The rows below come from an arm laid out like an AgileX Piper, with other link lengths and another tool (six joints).
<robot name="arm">
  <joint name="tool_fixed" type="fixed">
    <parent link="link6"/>
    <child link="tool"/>
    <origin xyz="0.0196 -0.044 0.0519" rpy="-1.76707 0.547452 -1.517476"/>
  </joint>
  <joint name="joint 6" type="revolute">
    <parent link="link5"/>
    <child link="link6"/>
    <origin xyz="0.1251 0 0.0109" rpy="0 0 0"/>
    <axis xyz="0.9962 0 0.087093"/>
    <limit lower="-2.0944" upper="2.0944"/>
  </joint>
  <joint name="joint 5" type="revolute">
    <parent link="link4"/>
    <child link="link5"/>
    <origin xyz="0 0 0" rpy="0 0 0"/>
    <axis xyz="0 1 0"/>
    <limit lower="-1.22" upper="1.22"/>
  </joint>
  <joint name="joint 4" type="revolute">
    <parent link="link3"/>
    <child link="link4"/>
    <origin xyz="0.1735 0 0.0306" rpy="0 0 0"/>
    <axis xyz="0.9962 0 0.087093"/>
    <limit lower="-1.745" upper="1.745"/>
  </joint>
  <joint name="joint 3" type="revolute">
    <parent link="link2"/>
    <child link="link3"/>
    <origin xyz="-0.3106 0 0.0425" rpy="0 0 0"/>
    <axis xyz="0 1 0"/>
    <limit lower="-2.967" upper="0"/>
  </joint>
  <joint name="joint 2" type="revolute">
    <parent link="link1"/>
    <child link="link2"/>
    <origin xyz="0 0 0" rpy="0 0 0"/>
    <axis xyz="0 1 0"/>
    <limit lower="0" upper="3.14"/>
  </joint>
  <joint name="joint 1" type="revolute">
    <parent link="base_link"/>
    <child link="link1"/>
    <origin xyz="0 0 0.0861" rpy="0 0 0"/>
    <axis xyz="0 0 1"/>
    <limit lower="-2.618" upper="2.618"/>
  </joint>
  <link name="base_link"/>
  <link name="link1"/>
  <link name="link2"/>
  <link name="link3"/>
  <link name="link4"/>
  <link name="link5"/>
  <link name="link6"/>
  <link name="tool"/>
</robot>
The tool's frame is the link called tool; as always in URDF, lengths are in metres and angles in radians.
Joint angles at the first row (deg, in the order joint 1, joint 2, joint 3, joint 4, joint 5, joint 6):
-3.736, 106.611, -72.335, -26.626, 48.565, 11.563
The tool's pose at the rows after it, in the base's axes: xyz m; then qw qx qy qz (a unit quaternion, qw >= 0):
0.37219 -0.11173 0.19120 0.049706 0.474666 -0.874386 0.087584
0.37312 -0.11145 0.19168 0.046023 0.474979 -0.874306 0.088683
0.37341 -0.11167 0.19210 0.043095 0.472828 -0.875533 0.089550
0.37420 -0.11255 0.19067 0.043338 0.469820 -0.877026 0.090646
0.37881 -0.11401 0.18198 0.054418 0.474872 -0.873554 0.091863
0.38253 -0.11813 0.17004 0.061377 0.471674 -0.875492 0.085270
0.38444 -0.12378 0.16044 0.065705 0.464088 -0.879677 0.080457
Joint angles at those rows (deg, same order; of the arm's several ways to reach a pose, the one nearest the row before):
-4.069, 106.611, -72.334, -26.630, 47.487, 11.852
-4.071, 106.611, -72.337, -26.629, 47.058, 11.948
-4.070, 106.610, -72.334, -26.714, 46.808, 12.378
-4.071, 106.951, -72.334, -27.136, 46.606, 13.116
-4.174, 108.557, -72.335, -28.266, 46.040, 13.239
-4.816, 110.499, -72.383, -28.384, 45.187, 13.575
-5.600, 112.070, -72.381, -28.656, 44.402, 14.389

